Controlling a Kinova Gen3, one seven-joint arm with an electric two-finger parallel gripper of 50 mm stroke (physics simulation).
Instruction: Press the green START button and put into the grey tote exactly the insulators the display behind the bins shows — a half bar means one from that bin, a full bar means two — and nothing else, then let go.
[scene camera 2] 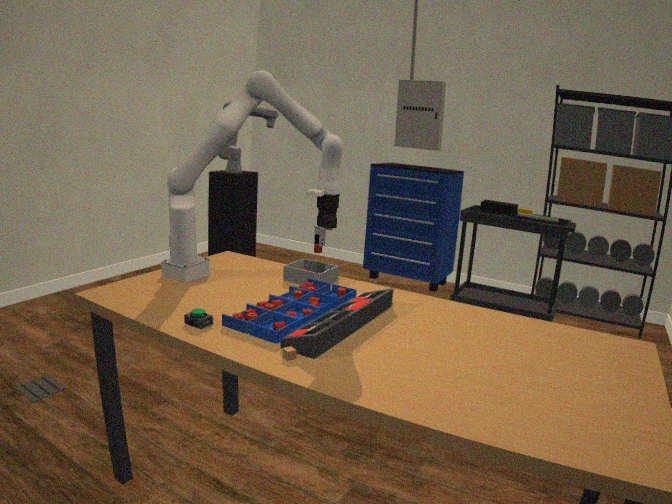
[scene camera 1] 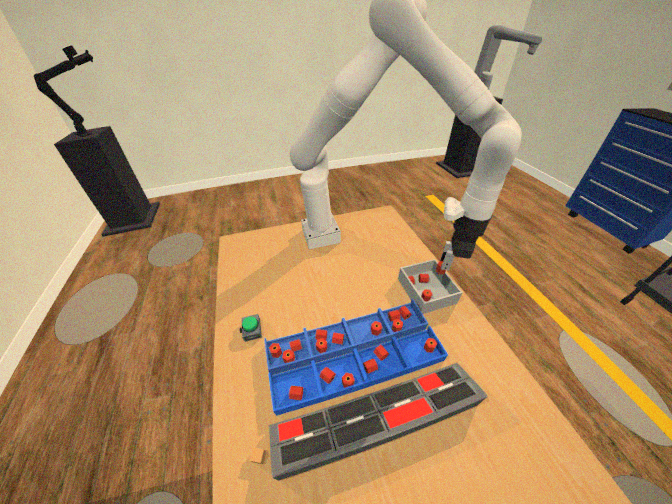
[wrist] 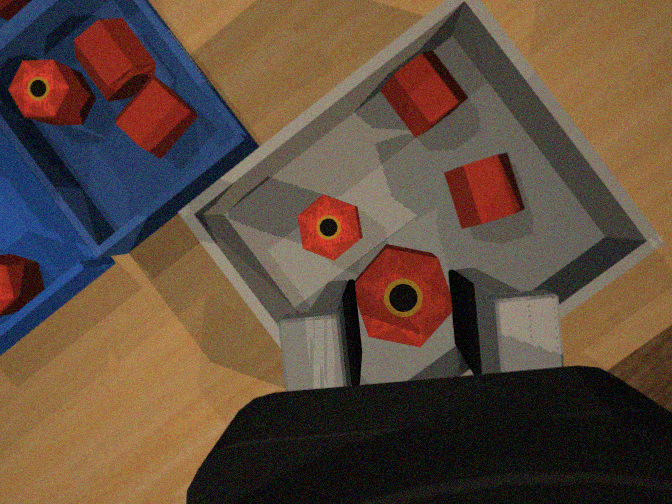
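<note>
My gripper [wrist: 403,303] is shut on a red hexagonal insulator [wrist: 403,296] with a yellow-ringed hole and holds it above the near rim of the grey tote [wrist: 423,184]. It also shows in scene camera 1 [scene camera 1: 442,265] over the tote [scene camera 1: 429,284] and in scene camera 2 [scene camera 2: 318,246]. Three red insulators lie in the tote: a hexagonal one [wrist: 328,226] and two blocks [wrist: 423,92], [wrist: 483,189]. The blue bins [scene camera 1: 355,352] hold several red insulators. The display [scene camera 1: 377,415] shows two half bars [scene camera 1: 290,429], [scene camera 1: 431,381] and one full bar [scene camera 1: 407,413]. The green button [scene camera 1: 250,323] sits left of the bins.
A small tan block [scene camera 1: 257,455] lies by the display's left end. The arm's base [scene camera 1: 321,233] stands at the table's far side. A blue drawer cabinet [scene camera 1: 629,173] and two black camera stands [scene camera 1: 103,173] are on the floor around the table.
</note>
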